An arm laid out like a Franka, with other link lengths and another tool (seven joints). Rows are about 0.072 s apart.
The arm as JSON. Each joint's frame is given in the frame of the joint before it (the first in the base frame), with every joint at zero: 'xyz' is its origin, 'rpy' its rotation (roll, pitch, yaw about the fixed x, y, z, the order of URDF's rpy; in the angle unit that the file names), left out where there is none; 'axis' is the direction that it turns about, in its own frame. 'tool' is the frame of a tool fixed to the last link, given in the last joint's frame.
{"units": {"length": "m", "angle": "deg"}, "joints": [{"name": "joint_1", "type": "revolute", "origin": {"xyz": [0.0, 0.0, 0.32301], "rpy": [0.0, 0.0, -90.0]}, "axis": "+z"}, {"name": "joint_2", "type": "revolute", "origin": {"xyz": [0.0, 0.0, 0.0], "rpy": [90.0, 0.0, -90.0]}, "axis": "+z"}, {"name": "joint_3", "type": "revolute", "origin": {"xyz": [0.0, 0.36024, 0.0], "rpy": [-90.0, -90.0, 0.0]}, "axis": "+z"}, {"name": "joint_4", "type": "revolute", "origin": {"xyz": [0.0, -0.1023, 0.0], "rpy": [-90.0, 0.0, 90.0]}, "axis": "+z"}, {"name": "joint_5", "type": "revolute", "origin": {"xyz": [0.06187, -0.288, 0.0], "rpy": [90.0, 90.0, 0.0]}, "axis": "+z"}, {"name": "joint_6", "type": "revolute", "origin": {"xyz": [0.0, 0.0, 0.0], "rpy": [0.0, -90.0, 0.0]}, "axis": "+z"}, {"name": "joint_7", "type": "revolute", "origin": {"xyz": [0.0, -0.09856, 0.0], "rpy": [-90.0, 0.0, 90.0]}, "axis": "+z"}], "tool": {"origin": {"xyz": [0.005, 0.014, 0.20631], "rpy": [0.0, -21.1, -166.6]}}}
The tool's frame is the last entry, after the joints.
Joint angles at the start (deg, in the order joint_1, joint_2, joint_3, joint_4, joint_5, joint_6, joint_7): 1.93, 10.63, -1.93, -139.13, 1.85, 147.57, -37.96
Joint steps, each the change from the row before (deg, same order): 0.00, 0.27, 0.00, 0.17, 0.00, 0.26, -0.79; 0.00, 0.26, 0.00, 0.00, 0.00, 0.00, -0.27; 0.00, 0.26, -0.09, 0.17, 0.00, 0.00, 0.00; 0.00, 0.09, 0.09, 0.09, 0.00, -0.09, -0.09; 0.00, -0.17, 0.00, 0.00, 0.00, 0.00, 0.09; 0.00, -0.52, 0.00, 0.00, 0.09, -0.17, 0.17; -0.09, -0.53, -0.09, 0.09, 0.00, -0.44, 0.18; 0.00, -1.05, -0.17, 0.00, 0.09, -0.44, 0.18; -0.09, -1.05, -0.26, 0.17, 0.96, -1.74, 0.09; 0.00, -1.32, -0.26, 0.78, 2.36, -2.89, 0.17; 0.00, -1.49, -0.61, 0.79, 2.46, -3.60, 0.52; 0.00, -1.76, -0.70, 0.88, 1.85, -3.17, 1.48; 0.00, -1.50, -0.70, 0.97, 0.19, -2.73, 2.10; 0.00, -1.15, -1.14, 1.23, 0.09, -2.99, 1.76
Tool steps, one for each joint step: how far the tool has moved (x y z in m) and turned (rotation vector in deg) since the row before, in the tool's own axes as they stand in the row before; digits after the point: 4 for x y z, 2 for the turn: 0.0017, 0.0009, 0.0003, -0.36, 0.14, -0.71; 0.0004, -0.0001, 0.0020, -0.01, -0.24, -0.28; 0.0009, 0.0010, 0.0009, 0.05, -0.09, 0.08; 0.0006, -0.0006, 0.0002, -0.02, -0.08, -0.19; -0.0003, 0.0001, -0.0013, -0.03, 0.16, 0.11; -0.0012, -0.0001, -0.0036, 0.01, 0.35, 0.25; -0.0021, 0.0011, -0.0035, 0.07, 0.18, 0.35; -0.0033, 0.0009, -0.0068, -0.02, 0.59, 0.45; -0.0060, 0.0000, -0.0047, 1.14, -0.21, 0.85; -0.0060, -0.0024, -0.0088, 2.44, -0.06, 1.46; -0.0089, -0.0024, -0.0084, 3.08, -0.42, 1.87; -0.0086, -0.0018, -0.0120, 2.78, 0.21, 2.41; -0.0078, 0.0005, -0.0114, 1.51, 0.00, 2.23; -0.0080, 0.0039, -0.0103, 1.57, -0.32, 2.22
